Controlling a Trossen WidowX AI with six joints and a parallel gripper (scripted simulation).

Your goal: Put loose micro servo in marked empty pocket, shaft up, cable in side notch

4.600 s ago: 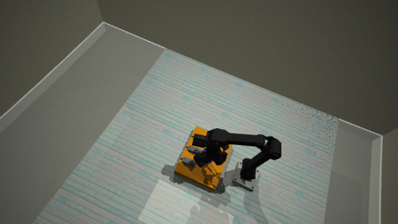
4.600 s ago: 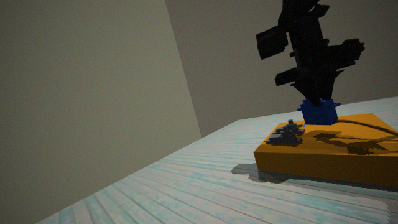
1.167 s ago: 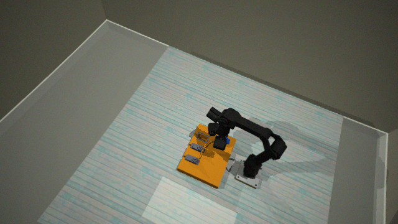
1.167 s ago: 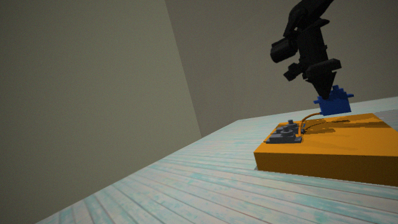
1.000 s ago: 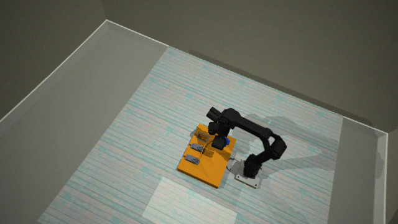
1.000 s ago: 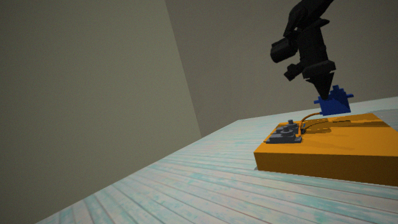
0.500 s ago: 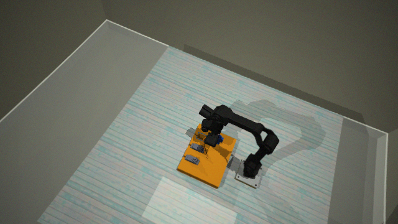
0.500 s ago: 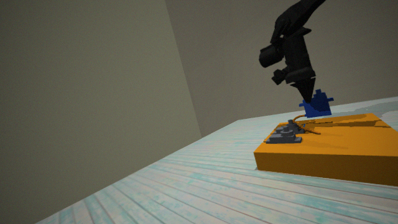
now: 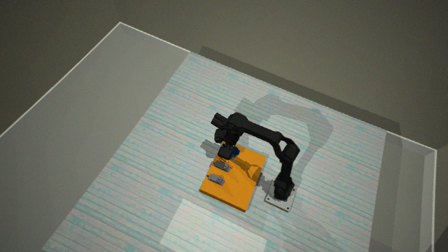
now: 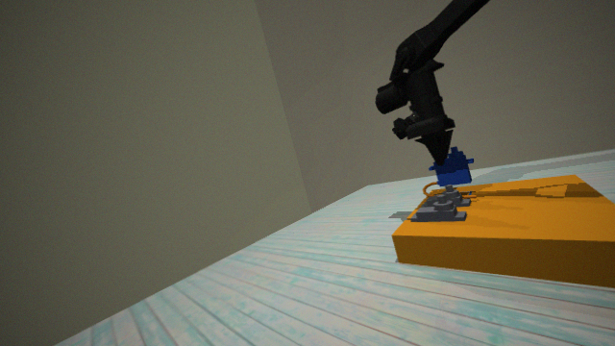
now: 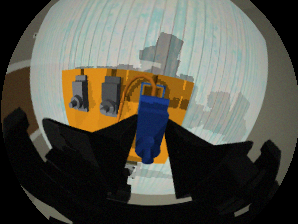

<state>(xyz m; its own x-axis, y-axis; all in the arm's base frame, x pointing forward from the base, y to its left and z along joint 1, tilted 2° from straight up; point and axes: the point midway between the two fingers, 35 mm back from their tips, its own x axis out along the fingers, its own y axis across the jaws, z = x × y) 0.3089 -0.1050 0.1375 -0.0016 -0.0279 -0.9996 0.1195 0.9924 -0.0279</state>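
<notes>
My gripper tip is 10 cm past the orange deck, 9 cm to the right of it and 10 cm above it.
</notes>
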